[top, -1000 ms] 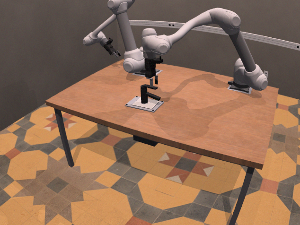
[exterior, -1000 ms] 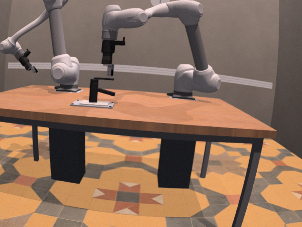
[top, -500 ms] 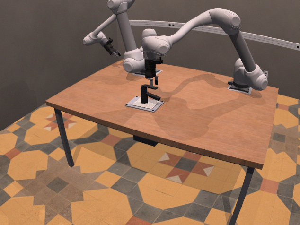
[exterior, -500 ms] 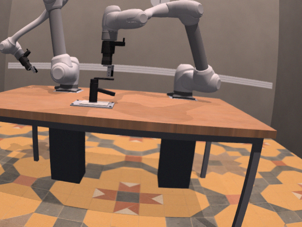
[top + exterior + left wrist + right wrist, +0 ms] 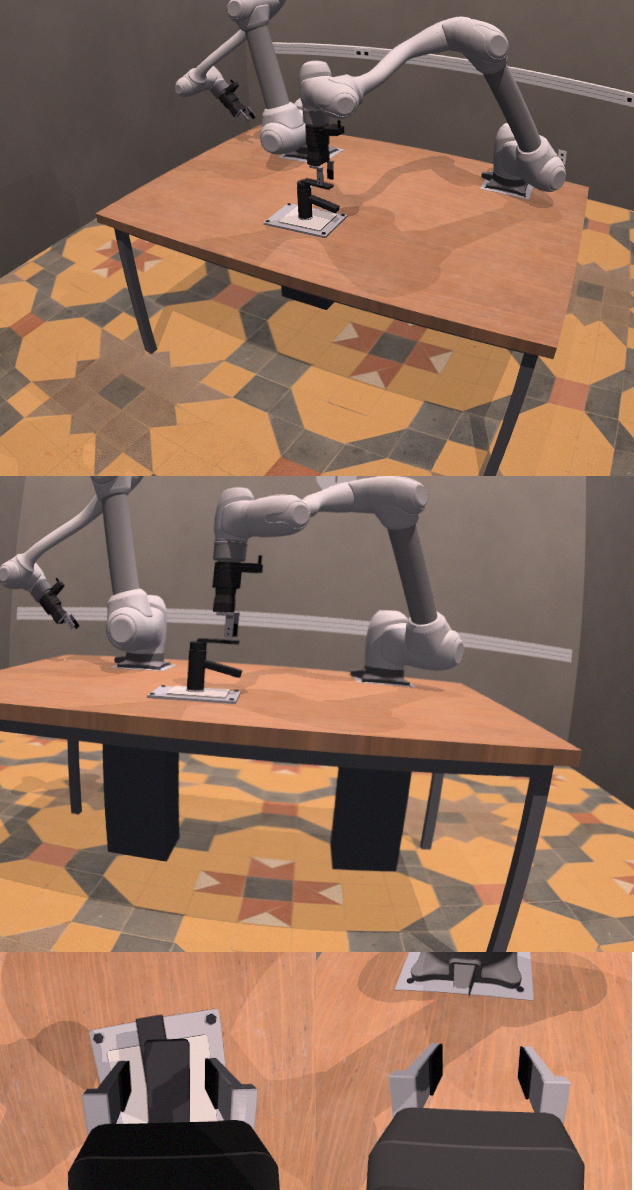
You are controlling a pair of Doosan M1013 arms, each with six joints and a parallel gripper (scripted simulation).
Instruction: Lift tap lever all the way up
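Right now my left hand is 1 cm past the lever, 3 cm to the left of it and 3 cm above it. The rest, counted from my left hand: black tap (1 cm behind, 6 cm to the right, 7 cm below).
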